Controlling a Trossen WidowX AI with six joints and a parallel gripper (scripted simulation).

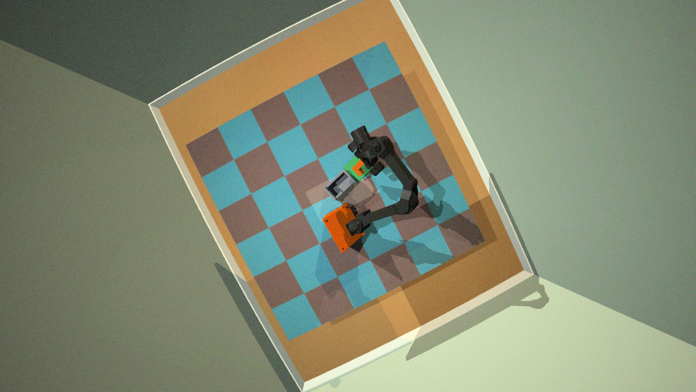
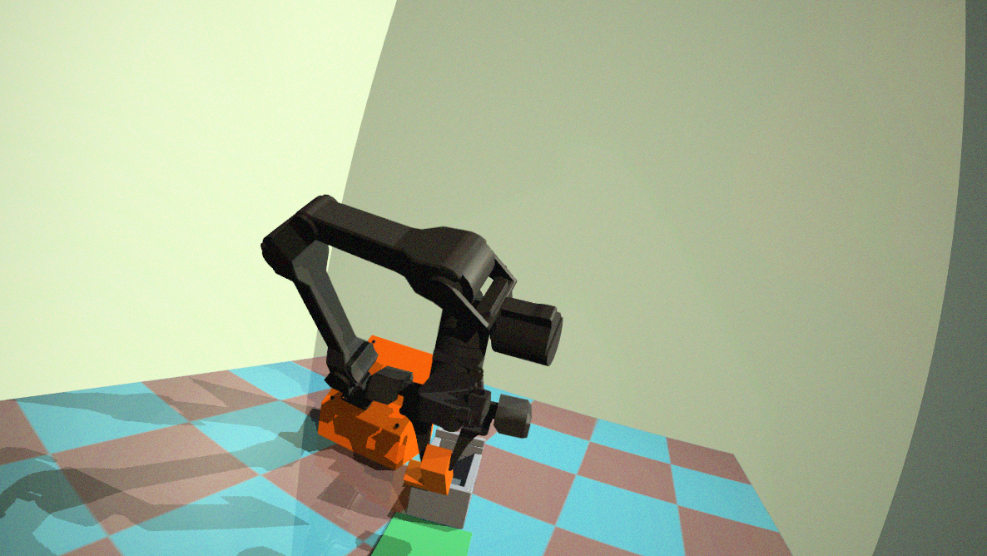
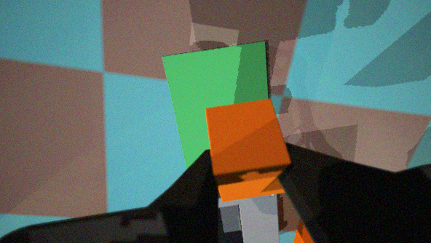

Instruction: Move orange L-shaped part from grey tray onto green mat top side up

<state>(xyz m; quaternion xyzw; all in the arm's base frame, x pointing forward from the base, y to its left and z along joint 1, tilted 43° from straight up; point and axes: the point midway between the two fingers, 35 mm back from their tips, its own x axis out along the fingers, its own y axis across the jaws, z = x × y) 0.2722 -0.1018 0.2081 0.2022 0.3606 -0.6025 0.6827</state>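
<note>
Right now the green mat is 20 mm to the left of my gripper tip and 160 mm below it. From my gripper tip the other things lie so: orange L-shaped part (20 mm behind, 30 mm to the left, 30 mm below).
</note>
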